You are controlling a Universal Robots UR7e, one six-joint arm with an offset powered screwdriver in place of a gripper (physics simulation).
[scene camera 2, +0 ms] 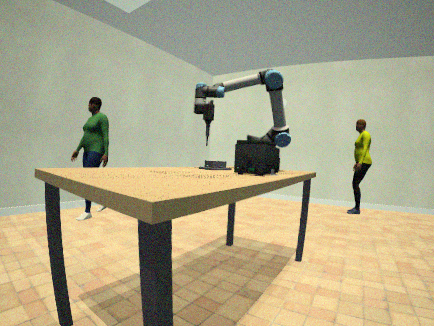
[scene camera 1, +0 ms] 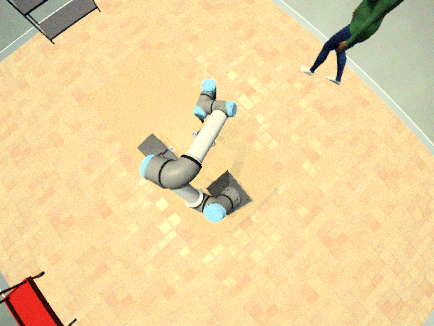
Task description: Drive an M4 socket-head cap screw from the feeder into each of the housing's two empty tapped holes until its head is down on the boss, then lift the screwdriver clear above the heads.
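The screwdriver [scene camera 2: 207,144] points straight down from the wrist, its thin tip well above the table in scene camera 2. It has no fingers, and whether a screw sits on the tip is too small to tell. The low grey housing [scene camera 2: 215,164] sits on a dark flat base, below and slightly right of the tip, with a visible gap between them. Its holes and any screw heads cannot be made out. The dark boxy unit, apparently the feeder [scene camera 2: 256,157] [scene camera 1: 151,144], stands right of the housing in scene camera 2. In scene camera 1 the arm largely covers the housing and the tool.
The arm's base stands on a dark plate [scene camera 1: 242,198]. The wooden table [scene camera 2: 150,200] carries the equipment. A person in green [scene camera 1: 367,22] [scene camera 2: 95,132] and a person in yellow [scene camera 2: 362,147] stand on the floor away from the table. A red cart [scene camera 1: 32,305] is at lower left.
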